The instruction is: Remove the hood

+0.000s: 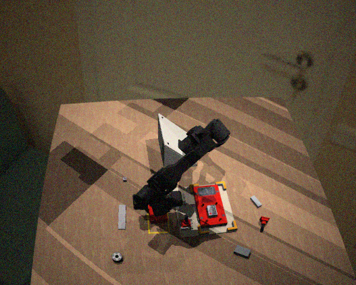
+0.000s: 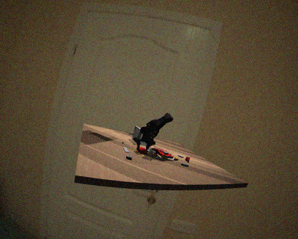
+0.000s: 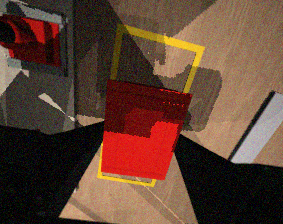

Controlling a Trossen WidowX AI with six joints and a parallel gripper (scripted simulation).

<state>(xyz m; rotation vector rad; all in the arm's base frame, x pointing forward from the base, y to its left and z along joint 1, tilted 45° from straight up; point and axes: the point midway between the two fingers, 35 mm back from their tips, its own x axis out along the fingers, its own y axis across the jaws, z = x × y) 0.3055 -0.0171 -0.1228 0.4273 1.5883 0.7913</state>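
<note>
My gripper tip is now 1 cm below the hood. The rest, counted from my gripper tip: grey wheel (22 cm ahead, 14 cm to the right, 1 cm below); tiny cube (17 cm behind, 15 cm to the right, 1 cm below); grey strip (14 cm to the right, 3 cm ahead, 1 cm below).
</note>
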